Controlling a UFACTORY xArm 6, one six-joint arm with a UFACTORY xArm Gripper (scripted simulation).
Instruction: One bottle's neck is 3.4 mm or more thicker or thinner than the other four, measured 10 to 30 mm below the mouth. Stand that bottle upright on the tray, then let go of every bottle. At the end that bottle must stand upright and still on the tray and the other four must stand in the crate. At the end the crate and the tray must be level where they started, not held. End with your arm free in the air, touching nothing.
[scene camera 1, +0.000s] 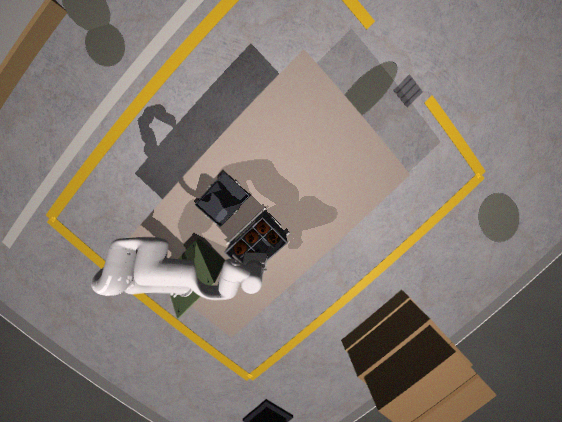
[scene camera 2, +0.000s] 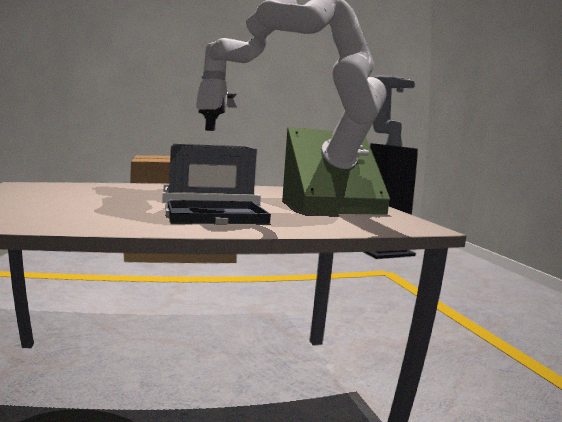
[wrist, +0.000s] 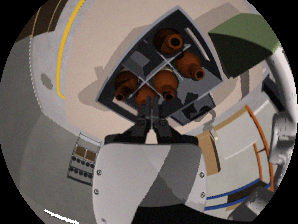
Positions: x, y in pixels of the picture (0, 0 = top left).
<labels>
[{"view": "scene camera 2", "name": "my gripper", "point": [210, 130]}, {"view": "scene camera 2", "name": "flat dark tray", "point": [182, 211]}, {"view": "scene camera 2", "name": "dark crate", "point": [217, 169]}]
</labels>
